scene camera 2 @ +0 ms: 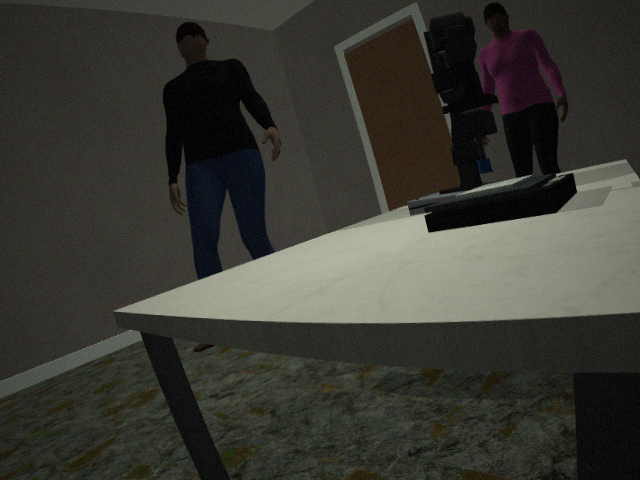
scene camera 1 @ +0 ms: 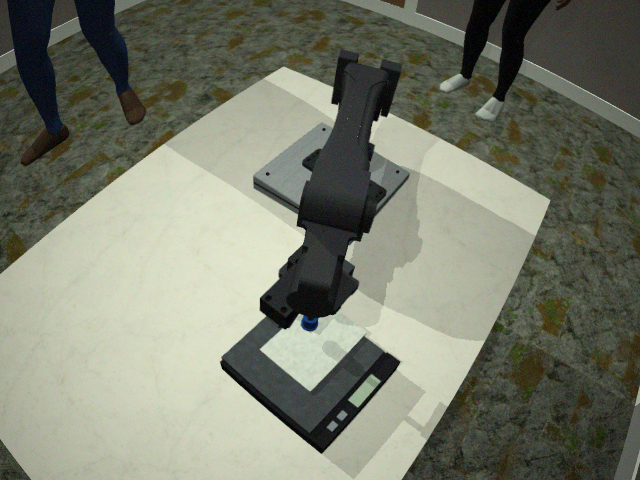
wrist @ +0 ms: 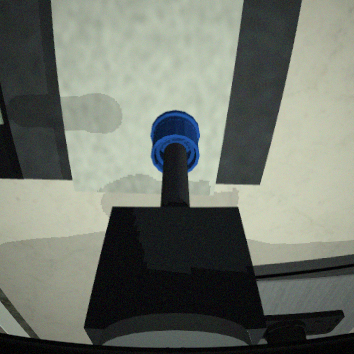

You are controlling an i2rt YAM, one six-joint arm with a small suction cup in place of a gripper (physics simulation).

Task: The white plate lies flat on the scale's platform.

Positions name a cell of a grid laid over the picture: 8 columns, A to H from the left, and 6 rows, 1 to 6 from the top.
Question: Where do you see a scale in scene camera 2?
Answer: G3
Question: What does the white plate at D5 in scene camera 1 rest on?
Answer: A scale.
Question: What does my suction cup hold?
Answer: Nothing.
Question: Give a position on a white plate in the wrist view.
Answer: C2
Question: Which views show my suction cup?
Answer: Scene camera 2, scene camera 1 and the wrist view: all of them.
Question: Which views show the scale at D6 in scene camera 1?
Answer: Scene camera 2, scene camera 1 and the wrist view: all of them.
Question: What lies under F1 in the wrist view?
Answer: A scale.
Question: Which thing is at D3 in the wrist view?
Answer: My suction cup.
